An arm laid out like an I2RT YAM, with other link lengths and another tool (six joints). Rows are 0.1 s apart.
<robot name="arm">
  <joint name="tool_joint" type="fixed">
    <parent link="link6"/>
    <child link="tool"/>
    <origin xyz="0.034 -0.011 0.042" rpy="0 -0.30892 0.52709"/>
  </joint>
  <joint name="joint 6" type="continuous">
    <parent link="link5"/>
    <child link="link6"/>
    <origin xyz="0.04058 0 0.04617" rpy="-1.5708 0 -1.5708"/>
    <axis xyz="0 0 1"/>
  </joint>
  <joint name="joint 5" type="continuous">
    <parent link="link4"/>
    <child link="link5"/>
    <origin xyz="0.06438 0.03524 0.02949" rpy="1.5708 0 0"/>
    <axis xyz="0 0 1"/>
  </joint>
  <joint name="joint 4" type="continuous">
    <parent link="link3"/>
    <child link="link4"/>
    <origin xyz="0.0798 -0.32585 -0.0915" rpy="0 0 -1.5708"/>
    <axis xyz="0 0 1"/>
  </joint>
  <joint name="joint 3" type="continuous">
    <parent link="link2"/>
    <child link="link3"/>
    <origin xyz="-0.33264 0 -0.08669" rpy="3.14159 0 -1.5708"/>
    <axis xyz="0 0 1"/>
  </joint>
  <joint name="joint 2" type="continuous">
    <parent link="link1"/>
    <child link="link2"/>
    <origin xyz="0.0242 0.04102 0.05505" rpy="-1.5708 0 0"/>
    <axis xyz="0 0 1"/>
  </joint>
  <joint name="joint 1" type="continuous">
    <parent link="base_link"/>
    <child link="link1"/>
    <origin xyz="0 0 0.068"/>
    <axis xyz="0 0 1"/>
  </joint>
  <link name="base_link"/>
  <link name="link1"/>
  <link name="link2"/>
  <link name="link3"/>
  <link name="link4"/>
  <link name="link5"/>
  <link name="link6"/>
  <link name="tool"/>
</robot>
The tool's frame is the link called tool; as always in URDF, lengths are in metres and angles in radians. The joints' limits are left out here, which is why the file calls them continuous.
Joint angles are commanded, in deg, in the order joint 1, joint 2, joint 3, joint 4, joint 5, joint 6. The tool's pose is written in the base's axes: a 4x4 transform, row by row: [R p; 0 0 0 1], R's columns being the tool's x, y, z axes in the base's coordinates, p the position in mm. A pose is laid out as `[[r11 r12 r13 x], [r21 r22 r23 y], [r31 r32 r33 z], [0 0 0 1]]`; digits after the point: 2 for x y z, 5 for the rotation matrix.
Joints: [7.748 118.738 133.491 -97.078 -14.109 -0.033]
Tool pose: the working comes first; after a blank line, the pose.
Where each joint sits with the arm in this pose, in the base's axes (m; each line is computed from the numbers above, not from the rounded line before):
joint 1: 0.0000 0.0000 0.0680
joint 2: 0.0184 0.0439 0.1231
joint 3: 0.1886 -0.0204 0.4147
joint 4: 0.4684 0.1100 0.5749
joint 5: 0.5155 0.0866 0.5158
joint 6: 0.4740 0.0910 0.4706
the tool: 0.4617 0.1329 0.4370

[[0.36489 0.93091 -0.01622 461.65], [0.93059 -0.36520 -0.02511 132.89], [-0.02930 -0.00593 -0.99955 436.97], [0 0 0 1]]
